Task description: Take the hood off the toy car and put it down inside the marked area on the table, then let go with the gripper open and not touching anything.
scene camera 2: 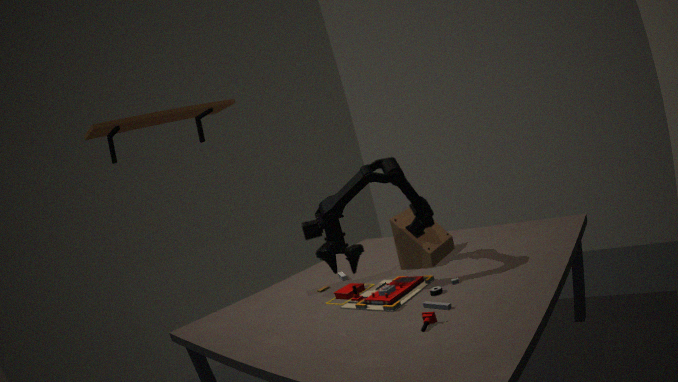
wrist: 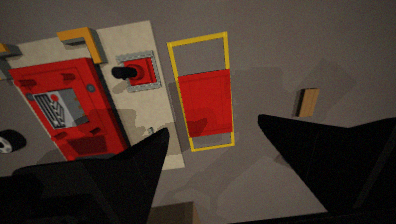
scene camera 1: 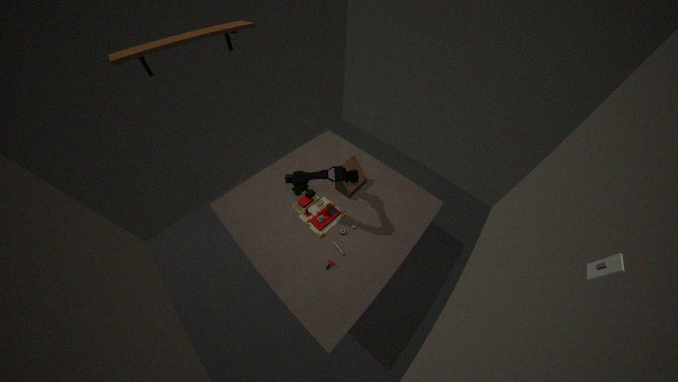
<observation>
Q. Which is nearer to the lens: the toy car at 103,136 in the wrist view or the hood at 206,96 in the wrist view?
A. The hood.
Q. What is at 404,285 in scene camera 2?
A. A toy car.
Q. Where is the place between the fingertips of the gripper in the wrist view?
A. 212,125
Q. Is the gripper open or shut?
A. Open.
</observation>
